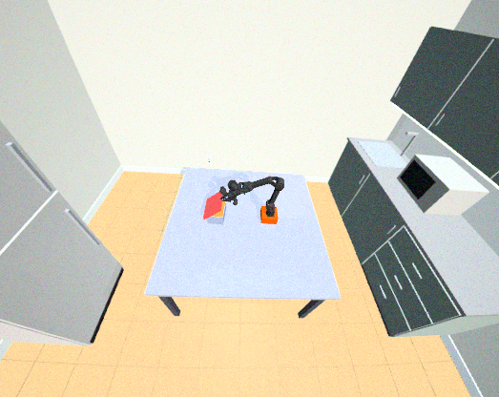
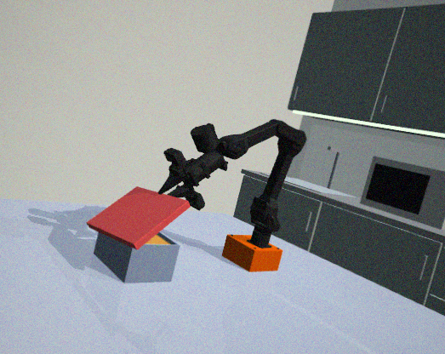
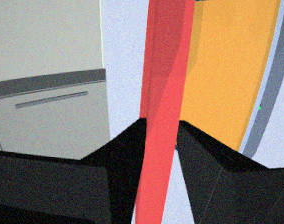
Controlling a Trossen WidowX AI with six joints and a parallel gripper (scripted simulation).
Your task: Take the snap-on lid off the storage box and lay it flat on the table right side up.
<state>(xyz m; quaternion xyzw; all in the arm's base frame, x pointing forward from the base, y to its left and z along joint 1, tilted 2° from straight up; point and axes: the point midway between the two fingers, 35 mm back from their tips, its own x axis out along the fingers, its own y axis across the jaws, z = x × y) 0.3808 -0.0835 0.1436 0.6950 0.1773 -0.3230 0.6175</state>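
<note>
Right now the red lid is 60 mm ahead of my gripper tip and 50 mm below it. From my gripper tip the other things lie so: grey storage box (150 mm below, 40 mm ahead, 10 mm to the right).
</note>
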